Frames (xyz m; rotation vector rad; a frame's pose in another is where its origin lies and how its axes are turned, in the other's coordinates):
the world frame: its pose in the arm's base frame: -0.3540 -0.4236 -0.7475 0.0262 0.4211 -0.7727
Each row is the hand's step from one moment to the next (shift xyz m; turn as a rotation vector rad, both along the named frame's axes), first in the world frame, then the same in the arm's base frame.
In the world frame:
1: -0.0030 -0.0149 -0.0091 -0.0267 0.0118 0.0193
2: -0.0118 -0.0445 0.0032 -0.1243 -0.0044 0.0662
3: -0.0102 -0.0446 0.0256 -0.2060 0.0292 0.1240
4: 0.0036 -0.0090 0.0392 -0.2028 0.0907 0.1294
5: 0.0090 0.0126 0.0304 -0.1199 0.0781 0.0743
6: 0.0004 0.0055 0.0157 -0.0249 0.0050 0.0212
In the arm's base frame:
1: -0.0153 -0.0071 -0.0053 -0.0020 0.0230 0.0263
2: -0.0367 -0.0247 0.0132 -0.0584 0.0687 0.1083
3: -0.0277 -0.0297 0.0331 -0.0668 0.1376 0.1878
4: 0.0102 -0.0158 0.0357 -0.0209 0.1788 0.1836
5: 0.0252 -0.0023 0.0228 0.0036 0.1237 0.1033
6: 0.0096 0.0009 0.0135 -0.0048 0.0166 0.0282

